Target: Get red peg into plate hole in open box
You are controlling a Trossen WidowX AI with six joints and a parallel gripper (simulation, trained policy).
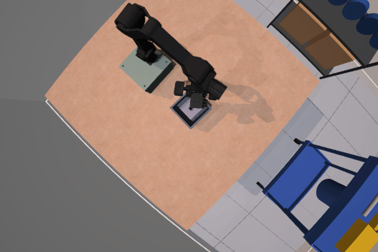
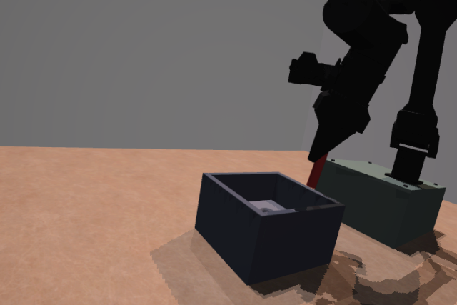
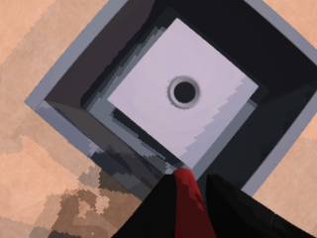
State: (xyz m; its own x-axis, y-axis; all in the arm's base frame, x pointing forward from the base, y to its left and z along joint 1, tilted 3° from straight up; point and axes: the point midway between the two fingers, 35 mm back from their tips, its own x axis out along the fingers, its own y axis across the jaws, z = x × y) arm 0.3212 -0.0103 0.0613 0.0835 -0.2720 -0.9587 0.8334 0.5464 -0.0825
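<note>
Right now the red peg is 10 mm behind my gripper tip and 10 mm to the left of it. The rest, counted from my gripper tip: dark box 20 mm ahead, 50 mm to the right, 130 mm below; then pale plate 20 mm ahead, 50 mm to the right, 110 mm below.
</note>
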